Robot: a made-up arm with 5 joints.
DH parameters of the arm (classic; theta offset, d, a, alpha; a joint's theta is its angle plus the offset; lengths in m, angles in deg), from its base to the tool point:
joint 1: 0 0.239 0 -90
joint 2: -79.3 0 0.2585 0
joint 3: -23.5 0 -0.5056 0
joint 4: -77.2 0 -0.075 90
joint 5: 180 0.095 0 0
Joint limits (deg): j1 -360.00..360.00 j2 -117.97..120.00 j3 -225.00..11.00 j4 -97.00..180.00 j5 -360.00..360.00
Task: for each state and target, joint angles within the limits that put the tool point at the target. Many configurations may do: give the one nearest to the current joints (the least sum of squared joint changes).
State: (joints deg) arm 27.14 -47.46 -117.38 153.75 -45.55
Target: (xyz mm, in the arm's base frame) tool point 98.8 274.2 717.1
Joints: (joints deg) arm 70.18 -28.93 -92.58 154.83 -45.55
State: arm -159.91 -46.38 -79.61 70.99 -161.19
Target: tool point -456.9 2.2 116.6
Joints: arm -180.28 -9.54 -36.55 75.44 -161.19
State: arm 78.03 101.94 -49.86 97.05 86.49
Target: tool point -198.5 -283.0 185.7
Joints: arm 54.95 120.00 -17.23 98.19 86.49
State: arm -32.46 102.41 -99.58 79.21 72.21
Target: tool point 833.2 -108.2 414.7
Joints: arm -7.40 54.67 -144.78 60.19 72.21
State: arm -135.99 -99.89 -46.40 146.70 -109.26
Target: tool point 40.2 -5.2 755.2
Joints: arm -187.37 -84.90 -71.11 128.80 -109.26
